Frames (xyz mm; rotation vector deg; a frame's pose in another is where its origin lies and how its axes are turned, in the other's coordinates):
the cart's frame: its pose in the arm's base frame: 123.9 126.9 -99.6 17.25 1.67 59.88
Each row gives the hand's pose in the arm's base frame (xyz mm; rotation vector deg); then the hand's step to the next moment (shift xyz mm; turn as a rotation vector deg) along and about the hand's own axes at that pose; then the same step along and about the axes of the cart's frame.
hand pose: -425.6 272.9 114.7 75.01 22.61 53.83
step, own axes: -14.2 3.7 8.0 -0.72 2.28 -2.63
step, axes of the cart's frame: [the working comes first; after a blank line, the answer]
step, axes of the arm's base frame: -3.9 -16.1 2.0 -3.15 1.07 1.26

-15.5 -3.7 5.0 -0.53 3.49 0.44
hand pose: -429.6 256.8 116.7 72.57 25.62 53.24
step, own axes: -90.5 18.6 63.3 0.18 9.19 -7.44
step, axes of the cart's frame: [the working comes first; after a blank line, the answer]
step, axes of the arm's base frame: -11.6 -110.0 17.6 -8.56 4.83 6.57

-97.8 -36.8 40.4 0.58 11.20 3.76
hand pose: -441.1 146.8 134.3 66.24 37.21 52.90
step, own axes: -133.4 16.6 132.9 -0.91 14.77 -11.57
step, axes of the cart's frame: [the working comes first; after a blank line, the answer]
step, axes of the arm's base frame: 40.3 -177.3 51.8 -14.03 6.53 10.65

-125.0 -103.1 97.3 -0.24 17.67 6.37
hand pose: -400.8 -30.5 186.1 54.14 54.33 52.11
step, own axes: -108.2 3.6 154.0 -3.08 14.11 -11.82
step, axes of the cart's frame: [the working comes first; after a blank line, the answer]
step, axes of the arm's base frame: 108.8 -135.1 73.1 -14.80 4.39 10.49

-51.8 -136.0 119.4 -2.48 17.29 6.58
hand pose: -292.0 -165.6 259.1 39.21 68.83 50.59
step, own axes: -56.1 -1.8 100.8 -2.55 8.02 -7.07
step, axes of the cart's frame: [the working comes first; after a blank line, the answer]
step, axes of the arm's base frame: 91.7 -48.8 50.2 -8.85 1.80 6.27

10.6 -87.3 74.7 -2.19 9.95 4.12
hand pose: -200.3 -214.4 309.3 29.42 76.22 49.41
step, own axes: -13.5 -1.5 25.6 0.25 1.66 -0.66
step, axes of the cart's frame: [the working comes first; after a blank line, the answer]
step, axes of the arm's base frame: 25.1 -7.8 12.3 -1.05 1.10 0.97

7.5 -21.7 17.7 0.53 1.65 0.51
